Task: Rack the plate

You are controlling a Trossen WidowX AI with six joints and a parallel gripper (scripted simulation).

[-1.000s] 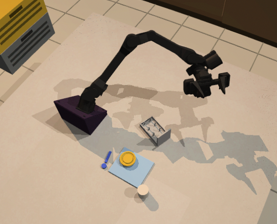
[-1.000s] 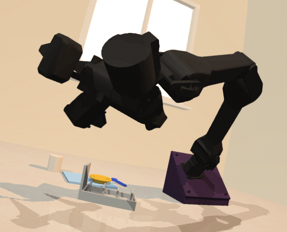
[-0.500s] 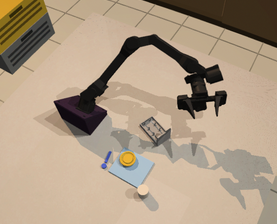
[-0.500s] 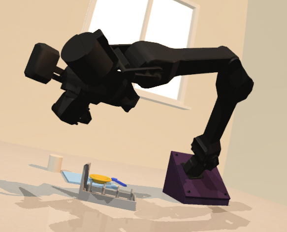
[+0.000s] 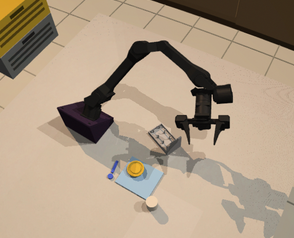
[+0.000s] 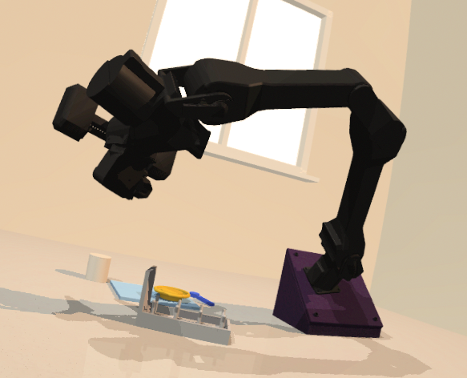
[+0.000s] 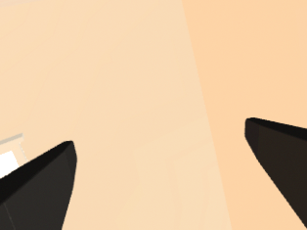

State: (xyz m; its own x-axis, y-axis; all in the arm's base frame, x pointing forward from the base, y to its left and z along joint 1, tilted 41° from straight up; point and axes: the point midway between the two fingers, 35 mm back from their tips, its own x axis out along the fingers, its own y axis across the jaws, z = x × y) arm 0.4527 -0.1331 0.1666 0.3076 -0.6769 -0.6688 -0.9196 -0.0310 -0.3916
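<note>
Right now my gripper tip is 230 mm past the yellow plate, 80 mm to the left of it and 230 mm above it. From my gripper tip the other things lie so: cream cup: 110 mm behind, 190 mm to the right, 220 mm below; then light blue mat: 200 mm behind, 110 mm to the right, 240 mm below; then grey dish rack: 170 mm behind, 90 mm to the left, 220 mm below.
</note>
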